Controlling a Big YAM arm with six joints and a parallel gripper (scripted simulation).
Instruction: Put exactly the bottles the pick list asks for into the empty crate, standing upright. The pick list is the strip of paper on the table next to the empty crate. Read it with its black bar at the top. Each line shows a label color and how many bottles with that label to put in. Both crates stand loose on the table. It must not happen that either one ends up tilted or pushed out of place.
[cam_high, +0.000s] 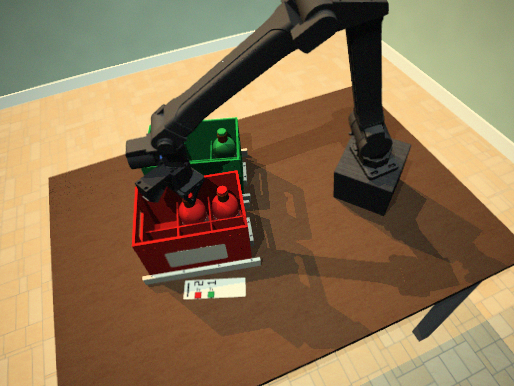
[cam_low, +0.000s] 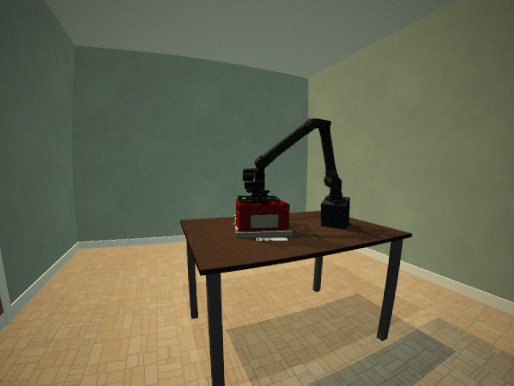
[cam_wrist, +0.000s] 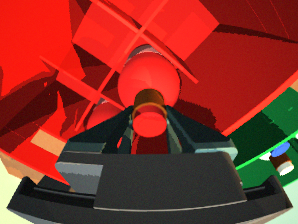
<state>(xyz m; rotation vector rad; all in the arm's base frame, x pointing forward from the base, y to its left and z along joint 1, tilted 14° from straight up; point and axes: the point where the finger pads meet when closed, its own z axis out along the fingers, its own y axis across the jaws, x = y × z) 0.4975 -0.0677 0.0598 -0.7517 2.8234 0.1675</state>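
The red crate lies 5 cm to the left of my hand and 6 cm below it. Round my hand: blue-capped bottle (4 cm ahead, 16 cm to the right, 6 cm below); red bottle (9 cm behind, 1 cm to the left, 6 cm below); green crate (5 cm behind, 18 cm to the right, 6 cm below).
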